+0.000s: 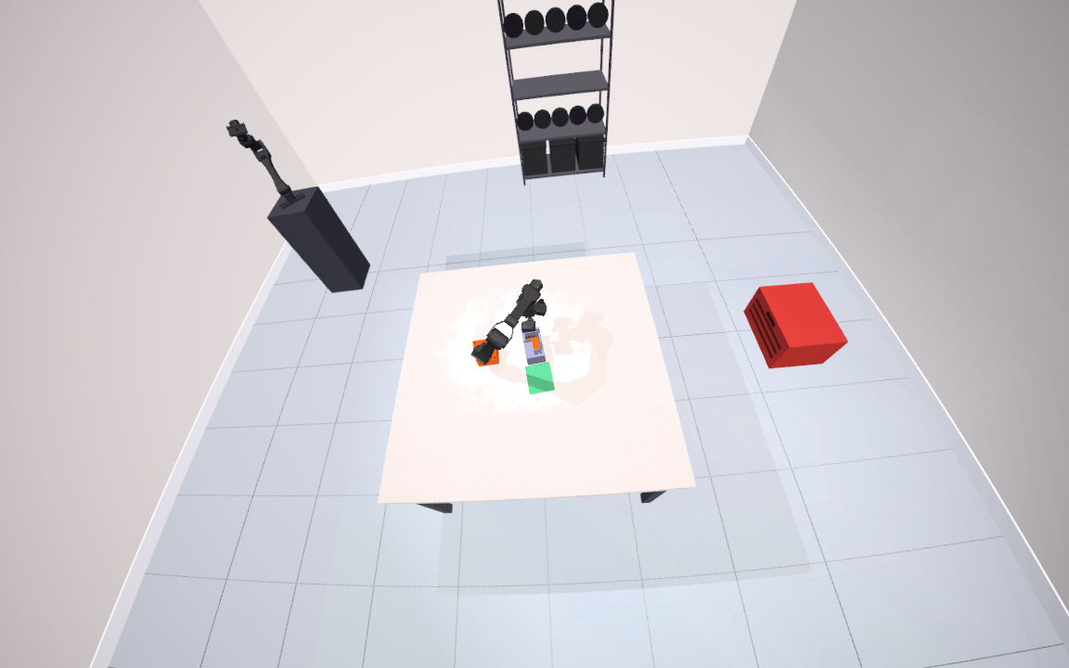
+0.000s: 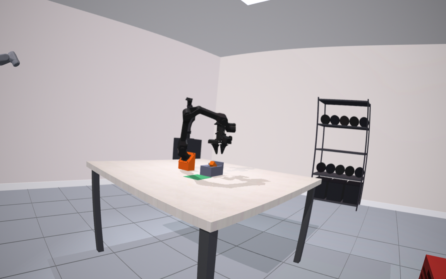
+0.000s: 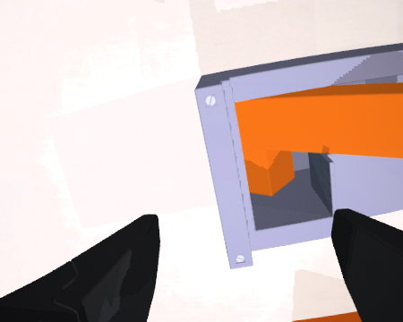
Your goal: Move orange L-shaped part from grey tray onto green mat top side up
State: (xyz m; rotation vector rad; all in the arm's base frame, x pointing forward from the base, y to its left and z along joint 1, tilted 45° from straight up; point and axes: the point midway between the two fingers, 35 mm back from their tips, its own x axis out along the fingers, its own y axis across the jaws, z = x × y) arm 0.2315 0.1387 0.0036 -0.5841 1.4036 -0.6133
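The orange L-shaped part lies 10 cm below my gripper tip and 4 cm to the right of it. Round my gripper tip: green mat: 22 cm to the right, 16 cm below, 2 cm ahead.
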